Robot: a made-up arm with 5 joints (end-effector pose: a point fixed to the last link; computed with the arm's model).
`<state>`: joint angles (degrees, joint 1 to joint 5).
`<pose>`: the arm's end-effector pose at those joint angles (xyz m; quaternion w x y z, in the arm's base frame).
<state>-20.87 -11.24 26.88 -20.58 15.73</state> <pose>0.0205 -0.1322 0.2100 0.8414 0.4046 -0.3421 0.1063</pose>
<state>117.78 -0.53 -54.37 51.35 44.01</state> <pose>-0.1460 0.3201 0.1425 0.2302 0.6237 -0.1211 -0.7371</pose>
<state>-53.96 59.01 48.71 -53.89 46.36</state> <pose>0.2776 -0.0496 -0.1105 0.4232 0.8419 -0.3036 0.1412</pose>
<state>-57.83 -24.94 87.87 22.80 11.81</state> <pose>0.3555 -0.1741 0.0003 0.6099 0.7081 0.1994 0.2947</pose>
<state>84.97 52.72 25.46 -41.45 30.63</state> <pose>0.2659 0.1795 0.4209 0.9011 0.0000 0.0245 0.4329</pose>
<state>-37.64 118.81 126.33 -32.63 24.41</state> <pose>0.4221 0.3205 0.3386 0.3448 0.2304 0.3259 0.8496</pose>
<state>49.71 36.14 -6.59 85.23 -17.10</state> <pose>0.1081 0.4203 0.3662 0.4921 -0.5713 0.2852 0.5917</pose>
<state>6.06 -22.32 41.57 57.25 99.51</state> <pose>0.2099 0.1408 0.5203 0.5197 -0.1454 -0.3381 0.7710</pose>
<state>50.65 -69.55 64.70 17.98 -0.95</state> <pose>0.0863 0.3771 0.4618 0.9410 -0.2326 0.0002 -0.2458</pose>
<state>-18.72 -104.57 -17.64 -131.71 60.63</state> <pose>0.1987 0.2292 -0.1405 0.1059 0.2880 0.8961 0.3207</pose>
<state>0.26 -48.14 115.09 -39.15 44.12</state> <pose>0.0772 -0.0126 0.4417 0.8865 0.1420 0.0126 -0.4402</pose>
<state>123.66 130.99 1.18 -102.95 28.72</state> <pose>0.1588 0.0576 0.3067 0.9346 0.2107 0.1362 -0.2521</pose>
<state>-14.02 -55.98 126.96 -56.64 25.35</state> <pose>0.0593 -0.0327 0.4024 0.6627 0.2983 0.1419 -0.6721</pose>
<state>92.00 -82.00 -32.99 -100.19 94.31</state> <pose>0.0918 -0.0515 0.1868 0.4215 0.1747 0.7214 -0.5210</pose>
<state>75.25 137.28 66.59 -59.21 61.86</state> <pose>0.4900 0.2113 0.0942 0.7410 0.2731 0.4463 0.4209</pose>
